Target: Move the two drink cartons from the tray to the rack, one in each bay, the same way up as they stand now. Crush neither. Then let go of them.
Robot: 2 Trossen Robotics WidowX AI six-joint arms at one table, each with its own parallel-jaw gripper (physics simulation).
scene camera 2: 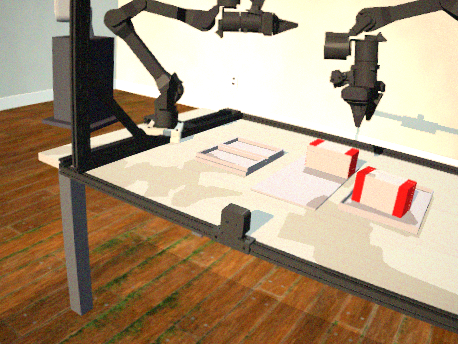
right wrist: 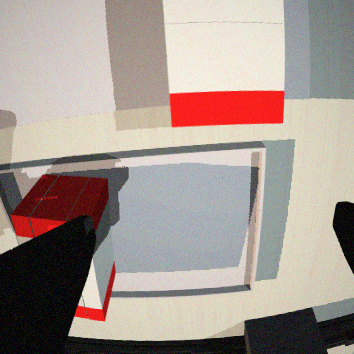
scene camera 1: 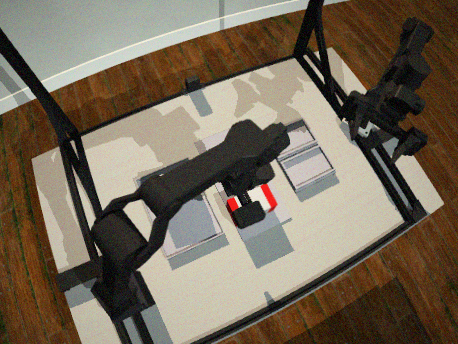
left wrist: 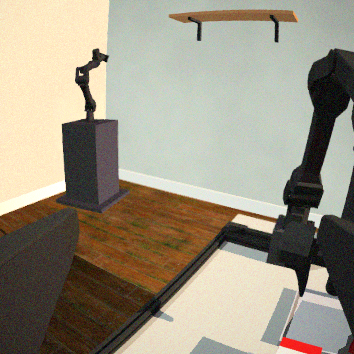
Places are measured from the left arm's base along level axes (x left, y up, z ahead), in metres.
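Pixels of known places: left gripper, between the fingertips: [scene camera 2: 296, 24] [scene camera 1: 372, 151] [left wrist: 203, 225]; right gripper, between the fingertips: [scene camera 2: 363, 124] [right wrist: 218, 222] [scene camera 1: 228, 198] [left wrist: 330, 302]; left arm's base, origin of its link: [scene camera 2: 165, 125]; right arm's base, origin of its link: [scene camera 1: 121, 296].
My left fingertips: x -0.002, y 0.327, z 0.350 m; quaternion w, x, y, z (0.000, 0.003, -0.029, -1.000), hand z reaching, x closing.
For each thing: its top centre in the pictures, then the offset to it from my left fingertips. "spot": a spot on its surface instead. Level surfaces: height alone.
- white carton with red ends, centre of its top: [right wrist: 60, 276] [scene camera 2: 387, 177] dx -0.370, dy -0.289, dz +0.196 m
- tray, centre of its top: [right wrist: 126, 242] [left wrist: 348, 324] [scene camera 2: 390, 195] [scene camera 1: 177, 205] dx -0.335, dy -0.347, dz +0.230 m
- carton, centre of its top: [right wrist: 225, 21] [scene camera 2: 334, 147] [scene camera 1: 252, 202] dx -0.160, dy -0.297, dz +0.120 m
- flat pale mat, height of its surface: dy -0.359 m
- two-bay rack, centre of its top: [scene camera 2: 242, 150] [scene camera 1: 299, 151] dx -0.122, dy -0.343, dz -0.120 m
- small black block, a spot on its surface: [scene camera 2: 235, 220] [scene camera 1: 189, 80] spot: dx -0.559, dy -0.325, dz -0.138 m
One white carton with red ends [scene camera 2: 382, 192] [right wrist: 60, 200] sits in the tray [scene camera 1: 196, 245] [scene camera 2: 425, 212] [right wrist: 255, 220], toward one side. The other carton [scene camera 1: 266, 197] [scene camera 2: 327, 160] [right wrist: 225, 55] sits on the flat pale mat [scene camera 2: 295, 187] [right wrist: 50, 60], near its far end in scene camera 2. The two-bay rack [scene camera 1: 316, 181] [scene camera 2: 220, 165] shows no carton. My right gripper [scene camera 2: 363, 122] [right wrist: 218, 222] is open and empty, pointing down above the cartons; its fingertips are hidden in scene camera 1. My left gripper [scene camera 2: 295, 25] [left wrist: 203, 225] is open and empty, high and far from both cartons.
The right arm [scene camera 1: 195, 175] spans over the tray and mat in scene camera 1, hiding the tray's carton. Black frame beams [scene camera 1: 385, 175] [scene camera 2: 80, 90] stand at the table ends. A small black block [scene camera 1: 192, 82] [scene camera 2: 235, 220] stands on the table's edge rail.
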